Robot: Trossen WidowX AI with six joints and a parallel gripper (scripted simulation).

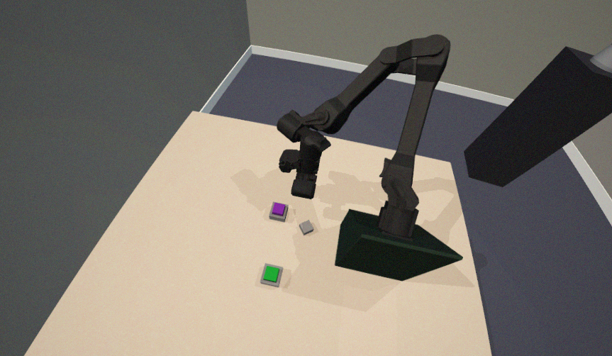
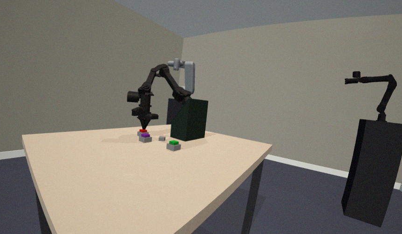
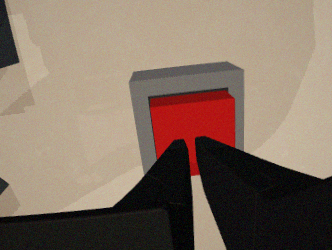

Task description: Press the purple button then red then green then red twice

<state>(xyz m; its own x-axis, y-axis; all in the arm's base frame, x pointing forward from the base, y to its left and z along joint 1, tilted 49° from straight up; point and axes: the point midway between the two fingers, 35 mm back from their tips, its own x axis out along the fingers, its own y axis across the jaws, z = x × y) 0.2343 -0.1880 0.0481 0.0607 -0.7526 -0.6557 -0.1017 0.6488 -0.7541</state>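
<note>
My gripper tip is 1 cm above the red button. From my gripper tip the other things lie so: green button (28 cm to the left, 1 cm below, 1 cm ahead); then purple button (11 cm to the left, 5 cm ahead, 1 cm below); then small grey block (13 cm to the left, 4 cm behind, 3 cm below).
</note>
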